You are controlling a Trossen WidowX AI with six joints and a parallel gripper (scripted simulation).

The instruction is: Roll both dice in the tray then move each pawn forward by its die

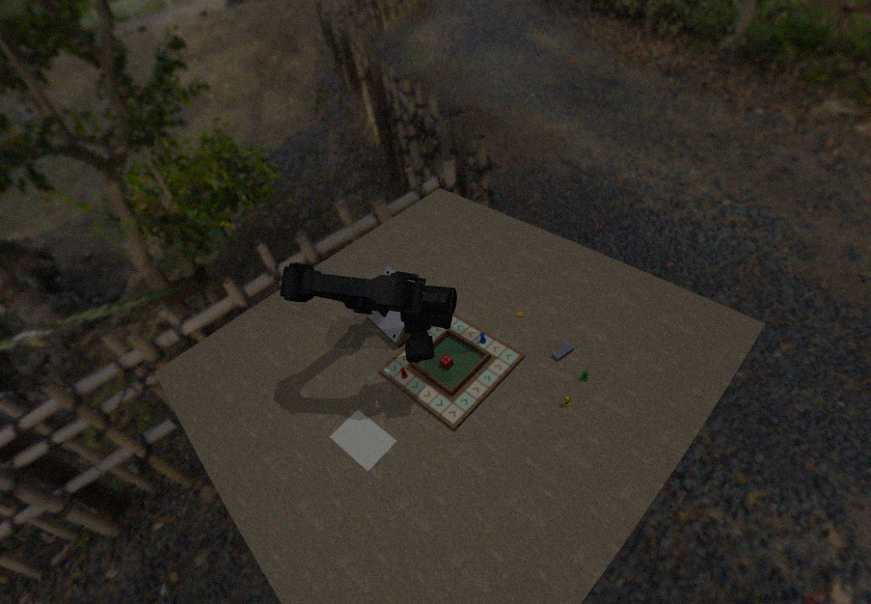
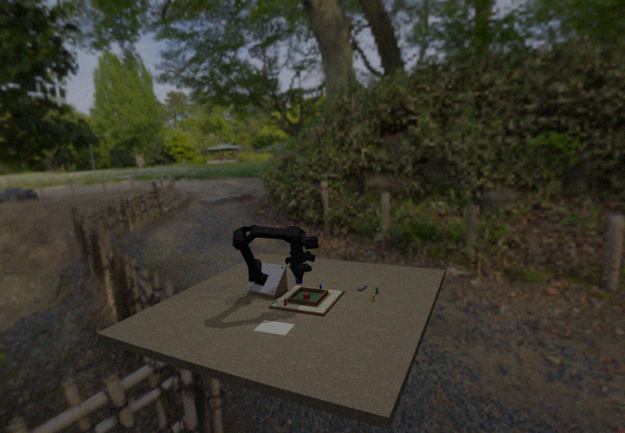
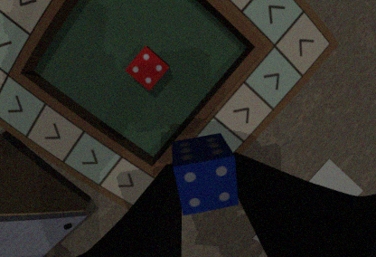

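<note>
My gripper tip is 100 mm above the red pawn, 60 mm to the left of it and 50 mm past it. The rest, counted from my gripper tip: white sheet 240 mm to the right, 120 mm below, 30 mm ahead; then blue pawn 180 mm to the left, 100 mm below, 10 mm ahead; then green tray 120 mm below, 60 mm to the left.
</note>
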